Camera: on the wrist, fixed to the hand. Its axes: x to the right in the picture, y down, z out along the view.
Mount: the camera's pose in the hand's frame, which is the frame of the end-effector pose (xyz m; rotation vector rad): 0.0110 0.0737 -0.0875 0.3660 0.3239 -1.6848
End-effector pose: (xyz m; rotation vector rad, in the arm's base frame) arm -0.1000 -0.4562 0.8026 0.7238 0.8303 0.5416
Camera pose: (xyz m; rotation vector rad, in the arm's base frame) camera -0.1757 -0.3703 0.8122 0.0568 1.5220 -1.0557
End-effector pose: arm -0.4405 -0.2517 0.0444 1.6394 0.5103 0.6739
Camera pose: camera -0.4947 -0.1935 0.1274 0.8522 1.9639 -0.4800
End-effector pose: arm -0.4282 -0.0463 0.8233 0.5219 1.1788 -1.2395
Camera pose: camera -0.3971 0.0454 0.7614 0.1673 -1.4676 2.5244
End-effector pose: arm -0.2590 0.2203 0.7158 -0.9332 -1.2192 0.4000
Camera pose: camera -0.1596 0.2369 0.6605 0.4927 -1.1716 -0.8265
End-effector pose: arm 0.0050 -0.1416 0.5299 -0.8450 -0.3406 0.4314
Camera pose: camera 0.0372 -0.1491 0.4198 -0.0583 -0.5272 -1.1705
